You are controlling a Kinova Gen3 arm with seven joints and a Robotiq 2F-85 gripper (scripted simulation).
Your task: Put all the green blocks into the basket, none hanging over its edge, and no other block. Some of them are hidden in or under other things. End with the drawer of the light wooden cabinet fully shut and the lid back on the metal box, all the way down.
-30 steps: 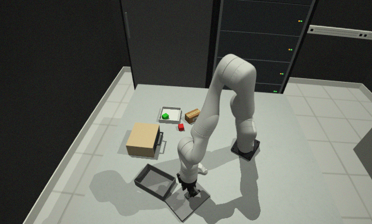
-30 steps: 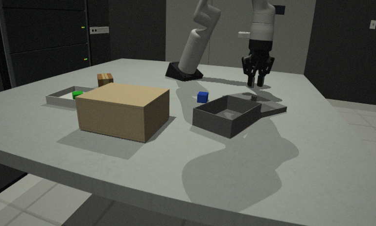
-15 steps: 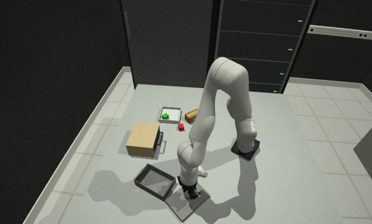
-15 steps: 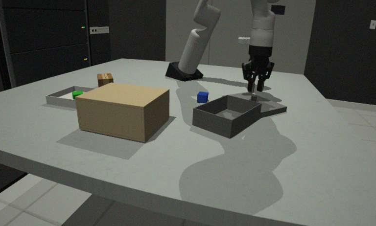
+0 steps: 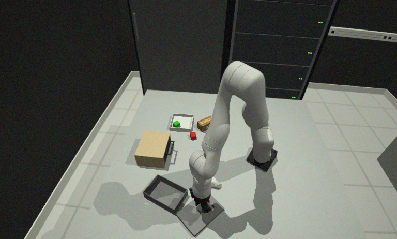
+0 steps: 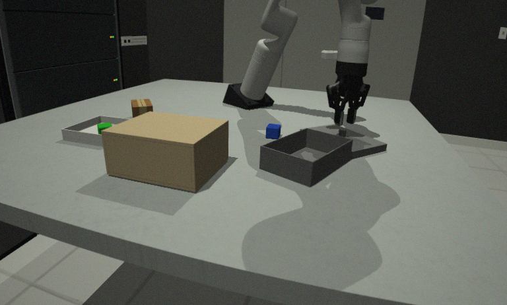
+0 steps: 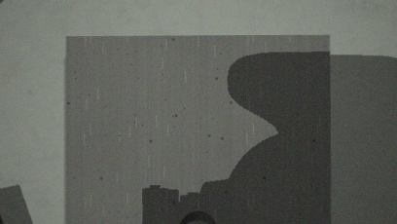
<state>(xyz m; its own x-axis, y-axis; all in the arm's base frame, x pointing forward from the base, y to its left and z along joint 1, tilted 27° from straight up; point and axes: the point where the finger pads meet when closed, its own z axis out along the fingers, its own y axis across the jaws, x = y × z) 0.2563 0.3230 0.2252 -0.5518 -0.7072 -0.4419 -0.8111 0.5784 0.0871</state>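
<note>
Now: the lid 5 cm below my hand. From my hand the other things lie so: light wooden cabinet: 34 cm ahead, 28 cm to the right, 3 cm below; cabinet drawer: 32 cm ahead, 28 cm to the right, 3 cm below; red block: 47 cm to the right, 16 cm ahead, 5 cm below.
</note>
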